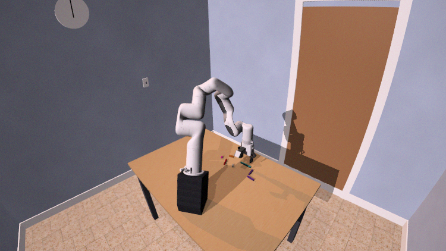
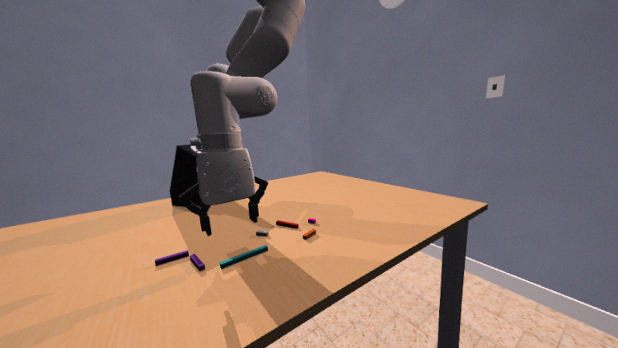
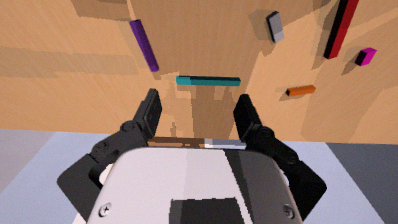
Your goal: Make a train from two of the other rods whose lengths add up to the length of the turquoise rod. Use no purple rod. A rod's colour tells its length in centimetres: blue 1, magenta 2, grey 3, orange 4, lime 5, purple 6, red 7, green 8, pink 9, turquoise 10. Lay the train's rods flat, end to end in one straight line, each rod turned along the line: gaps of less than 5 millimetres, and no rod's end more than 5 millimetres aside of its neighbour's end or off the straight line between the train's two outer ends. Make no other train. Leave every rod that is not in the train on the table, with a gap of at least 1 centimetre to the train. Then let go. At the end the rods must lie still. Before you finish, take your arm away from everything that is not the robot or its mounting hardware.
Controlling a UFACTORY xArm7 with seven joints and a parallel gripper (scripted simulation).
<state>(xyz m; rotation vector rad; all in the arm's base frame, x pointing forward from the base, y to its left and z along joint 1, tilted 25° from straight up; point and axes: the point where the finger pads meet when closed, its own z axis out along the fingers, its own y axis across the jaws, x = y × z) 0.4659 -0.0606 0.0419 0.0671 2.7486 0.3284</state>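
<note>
My gripper is now 8 cm to the right of the grey rod, 8 cm above it and 6 cm past it. Also, from my hand: orange rod (18 cm to the left, 8 cm below, 2 cm ahead); turquoise rod (8 cm below, 2 cm to the left, 2 cm ahead); red rod (16 cm to the left, 8 cm below, 7 cm behind).
</note>
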